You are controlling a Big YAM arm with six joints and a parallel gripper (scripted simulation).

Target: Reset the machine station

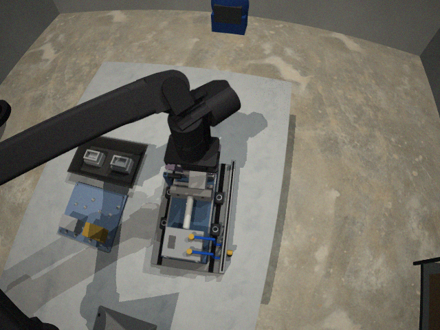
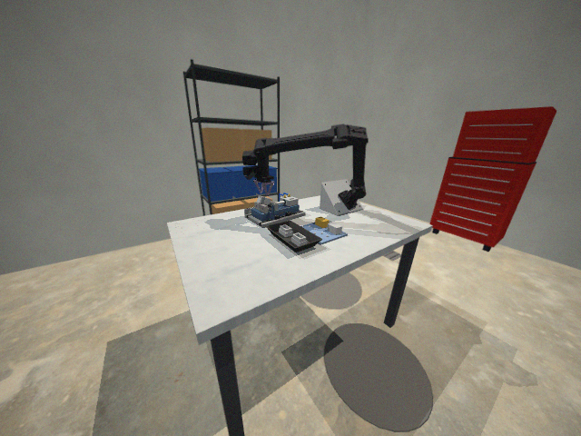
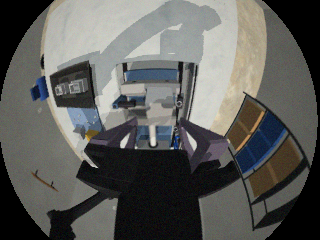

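Now: the gray aluminum blank 4 cm below my hand. Also, from my hand: blue vise 7 cm behind, 2 cm to the left, 11 cm below; then pale rod 9 cm behind, 2 cm to the left, 7 cm below; then brass blank 16 cm behind, 28 cm to the left, 12 cm below.
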